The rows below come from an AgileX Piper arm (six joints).
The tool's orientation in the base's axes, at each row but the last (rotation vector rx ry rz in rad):
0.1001, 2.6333, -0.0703
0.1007, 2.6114, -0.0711
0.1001, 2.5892, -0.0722
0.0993, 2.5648, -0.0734
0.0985, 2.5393, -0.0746
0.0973, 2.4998, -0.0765
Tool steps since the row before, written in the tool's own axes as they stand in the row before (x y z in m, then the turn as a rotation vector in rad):
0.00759, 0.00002, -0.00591, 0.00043, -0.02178, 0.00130
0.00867, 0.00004, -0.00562, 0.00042, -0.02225, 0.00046
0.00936, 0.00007, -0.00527, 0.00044, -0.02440, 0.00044
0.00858, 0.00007, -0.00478, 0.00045, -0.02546, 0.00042
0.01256, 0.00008, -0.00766, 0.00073, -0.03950, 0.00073
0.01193, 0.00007, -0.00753, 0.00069, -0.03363, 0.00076
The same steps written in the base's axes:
-0.00947, 0.00087, 0.00148, -0.00158, -0.02176, -0.00066
-0.01028, 0.00094, 0.00047, -0.00203, -0.02217, 0.00009
-0.01069, 0.00098, -0.00042, -0.00224, -0.02430, 0.00016
-0.00976, 0.00090, -0.00066, -0.00235, -0.02536, 0.00021
-0.01463, 0.00134, -0.00079, -0.00364, -0.03935, 0.00024
-0.01401, 0.00128, -0.00110, -0.00307, -0.03351, 0.00005

